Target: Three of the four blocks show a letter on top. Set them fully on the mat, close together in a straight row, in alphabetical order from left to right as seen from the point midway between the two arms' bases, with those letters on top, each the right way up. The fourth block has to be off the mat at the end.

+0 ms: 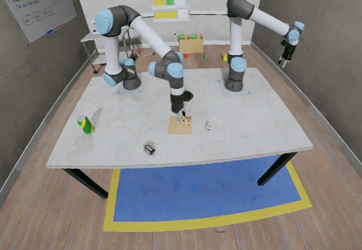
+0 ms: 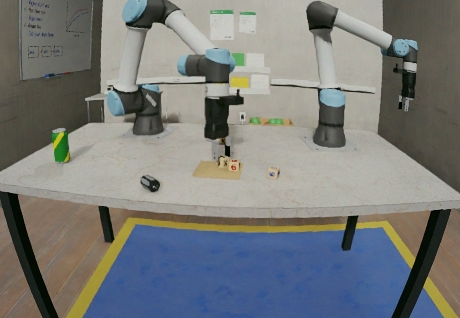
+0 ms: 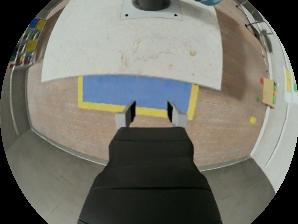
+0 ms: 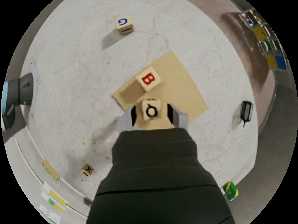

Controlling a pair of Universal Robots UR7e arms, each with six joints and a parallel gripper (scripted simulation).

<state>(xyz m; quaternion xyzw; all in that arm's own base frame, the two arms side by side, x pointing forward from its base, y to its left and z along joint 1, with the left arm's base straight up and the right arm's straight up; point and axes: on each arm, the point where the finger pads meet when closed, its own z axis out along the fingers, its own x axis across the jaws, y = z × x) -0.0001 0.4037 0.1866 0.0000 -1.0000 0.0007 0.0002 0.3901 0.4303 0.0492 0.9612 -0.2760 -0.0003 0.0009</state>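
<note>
The tan mat lies 5 cm below my right hand and 3 cm ahead of it. Round my right hand: black mouse-like object: 22 cm ahead, 17 cm to the right, 3 cm below; blue-marked block: 17 cm to the left, 5 cm ahead, 3 cm below; yellow can: 59 cm to the right, 11 cm ahead, 1 cm above.
</note>
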